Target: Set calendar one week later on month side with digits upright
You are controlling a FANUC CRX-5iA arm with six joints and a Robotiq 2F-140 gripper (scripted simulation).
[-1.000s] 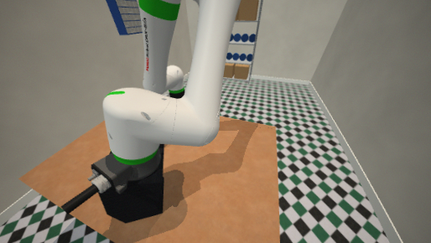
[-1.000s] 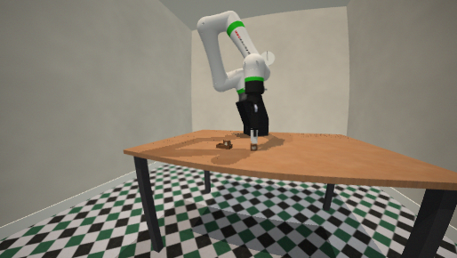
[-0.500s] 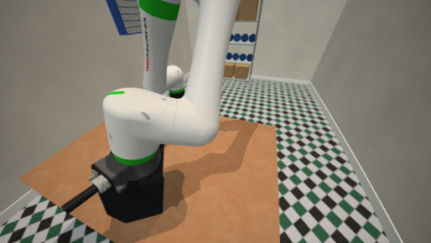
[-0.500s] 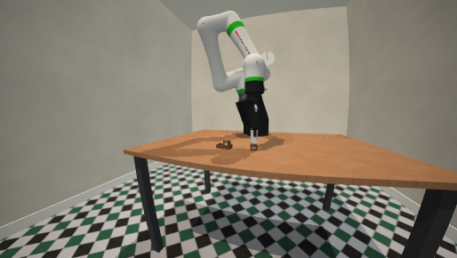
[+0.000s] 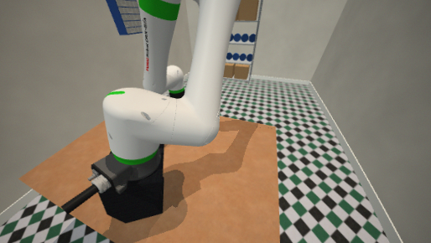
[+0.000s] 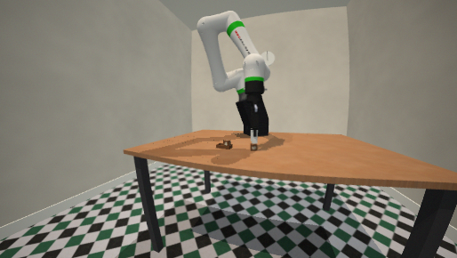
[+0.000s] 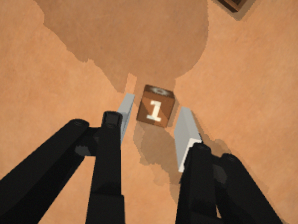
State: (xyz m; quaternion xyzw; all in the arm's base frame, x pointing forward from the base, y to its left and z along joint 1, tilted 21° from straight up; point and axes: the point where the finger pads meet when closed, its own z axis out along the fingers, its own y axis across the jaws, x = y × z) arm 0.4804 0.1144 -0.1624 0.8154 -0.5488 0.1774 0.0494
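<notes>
Right now the brown cube is 60 mm below my hand. Also, from my hand: brown calendar tray: 160 mm to the right, 60 mm below, 10 mm ahead.
</notes>
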